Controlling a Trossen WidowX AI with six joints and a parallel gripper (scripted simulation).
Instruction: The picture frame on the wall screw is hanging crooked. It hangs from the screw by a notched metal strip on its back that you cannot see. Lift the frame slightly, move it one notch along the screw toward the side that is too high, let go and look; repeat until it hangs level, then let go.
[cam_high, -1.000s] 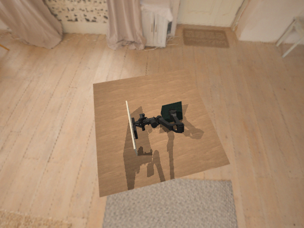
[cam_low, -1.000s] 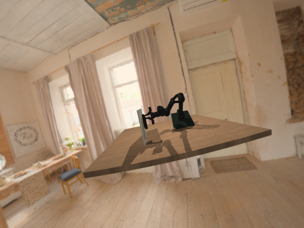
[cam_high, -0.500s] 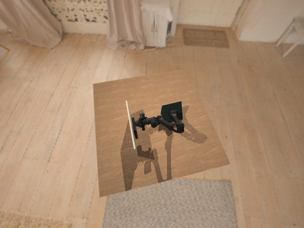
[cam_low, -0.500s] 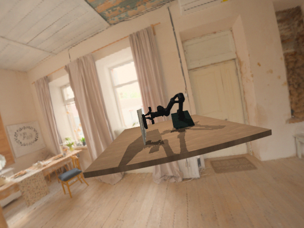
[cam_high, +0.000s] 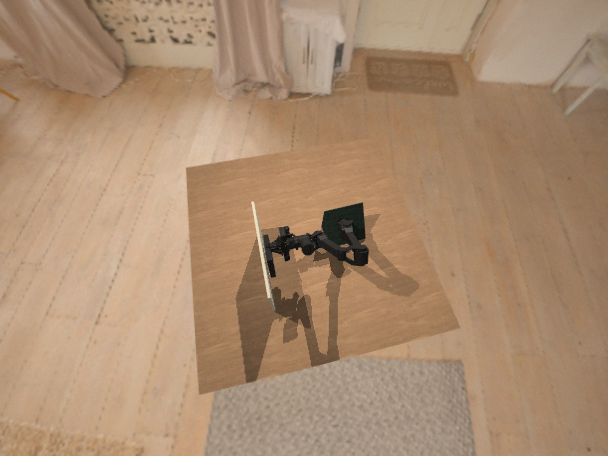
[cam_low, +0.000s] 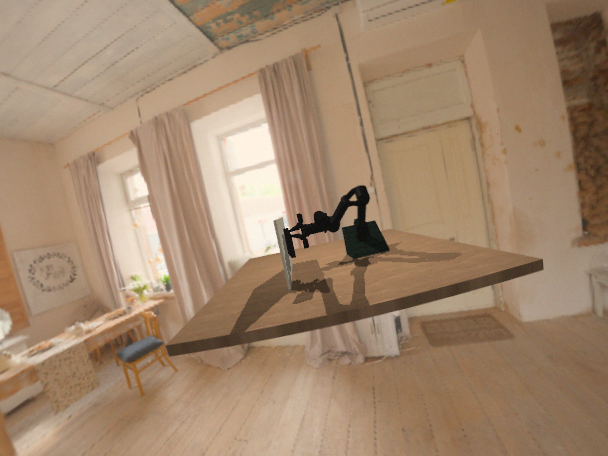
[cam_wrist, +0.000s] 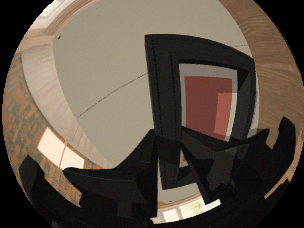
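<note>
The picture frame lies 50 mm below my gripper tip and 20 mm to the left of it. The rest, counted from my gripper tip: wall panel 60 mm below, 20 mm to the left, 20 mm ahead.
</note>
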